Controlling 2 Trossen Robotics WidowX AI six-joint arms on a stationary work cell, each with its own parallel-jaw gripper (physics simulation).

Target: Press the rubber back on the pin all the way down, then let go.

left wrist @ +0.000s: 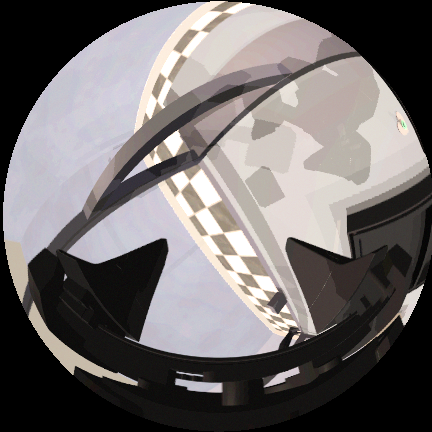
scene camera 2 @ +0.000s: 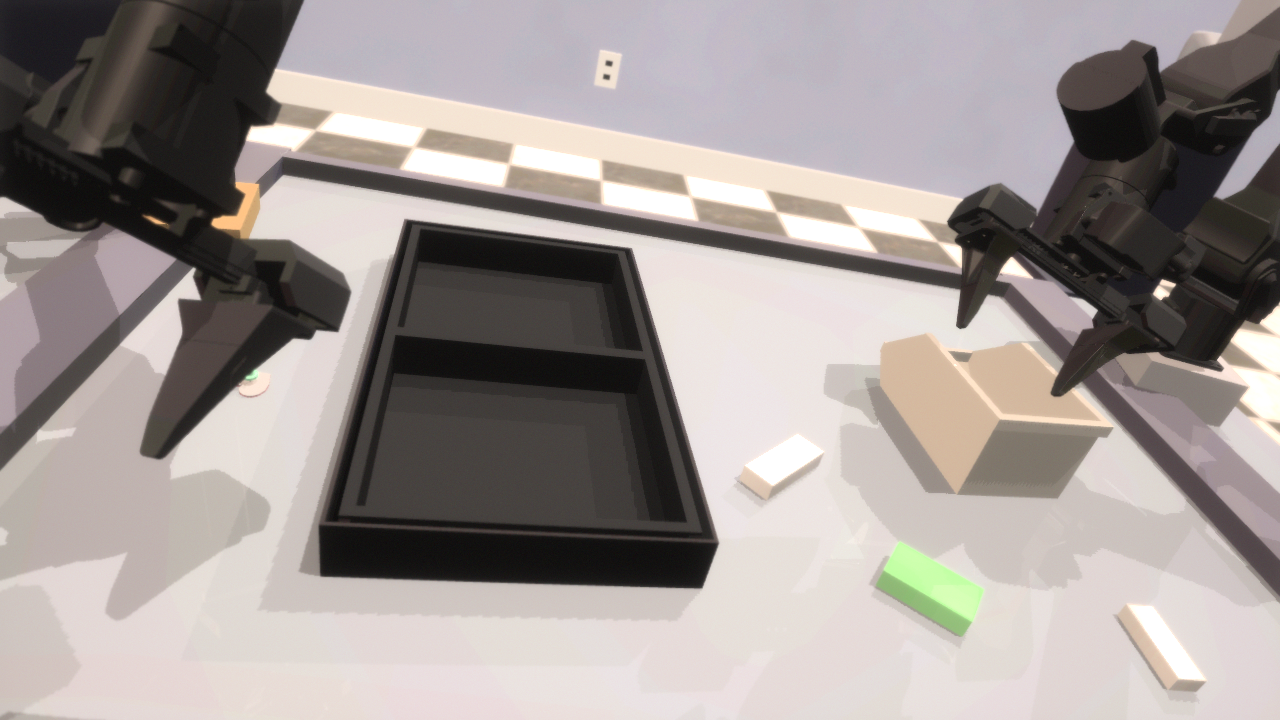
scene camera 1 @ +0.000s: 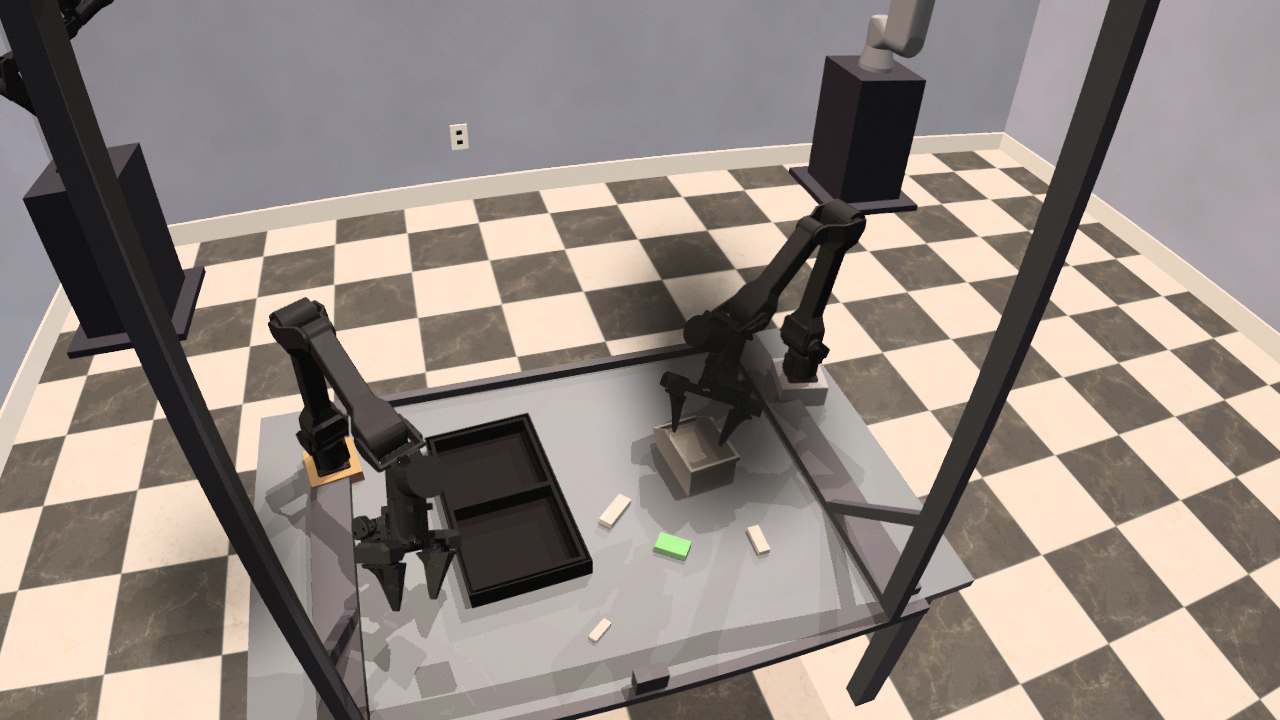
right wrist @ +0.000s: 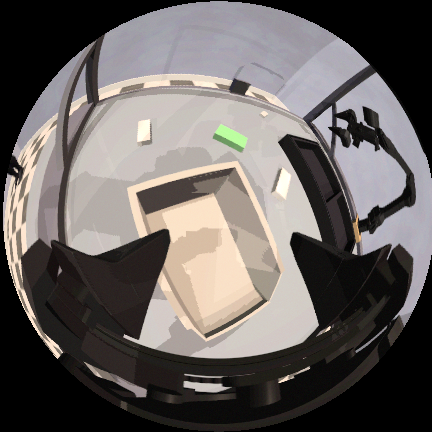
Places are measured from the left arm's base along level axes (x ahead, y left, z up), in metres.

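Pixels of known places: left gripper, between the fingertips: (left wrist: 228, 244) (scene camera 2: 31, 427) (scene camera 1: 415, 605) (right wrist: 331, 120); right gripper, between the fingertips: (scene camera 2: 1008, 361) (scene camera 1: 696, 438) (right wrist: 233, 237); left arm's base, origin of its link: (scene camera 1: 331, 461) (right wrist: 358, 226); right arm's base, origin of its link: (scene camera 2: 1178, 348) (scene camera 1: 800, 372).
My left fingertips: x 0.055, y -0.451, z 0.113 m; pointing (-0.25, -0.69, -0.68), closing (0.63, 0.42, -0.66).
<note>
Ahead of a thing's pixels: the offset from my left fingertips to its top centre. "spot": to the spot under its first point.
A tiny pale pink disc @(dx +0.028, dy +0.222, dz -0.128 m) (scene camera 2: 253, 385) (left wrist: 400, 123) with a green bit on it lies on the table, left of the black tray in scene camera 2. It may be the pin with its rubber back; it is too small to tell how far down the green bit sits. My left gripper (scene camera 1: 416, 601) (left wrist: 228, 244) is open and empty, above the table at the left of the tray. In scene camera 2 one of its fingers shows near the disc in the picture. My right gripper (scene camera 1: 699, 436) (scene camera 2: 1009, 358) (right wrist: 233, 237) is open and empty, over the beige box.
The open beige box @(spot: dx +0.579, dy +0.093, dz -0.096 m) (scene camera 1: 716, 474) (scene camera 2: 939, 411) (right wrist: 257, 235) stands at the right. The two-compartment black tray @(dx +0.211, dy +0.224, dz -0.100 m) (scene camera 1: 537, 584) (scene camera 2: 519, 555) stands left of centre. A green block @(dx +0.442, dy +0.011, dz -0.124 m) (scene camera 1: 672, 545) (scene camera 2: 930, 588) (right wrist: 230, 137) and several white blocks @(dx +0.389, dy +0.125, dz -0.124 m) (scene camera 1: 614, 510) (scene camera 2: 780, 465) lie on the table.
</note>
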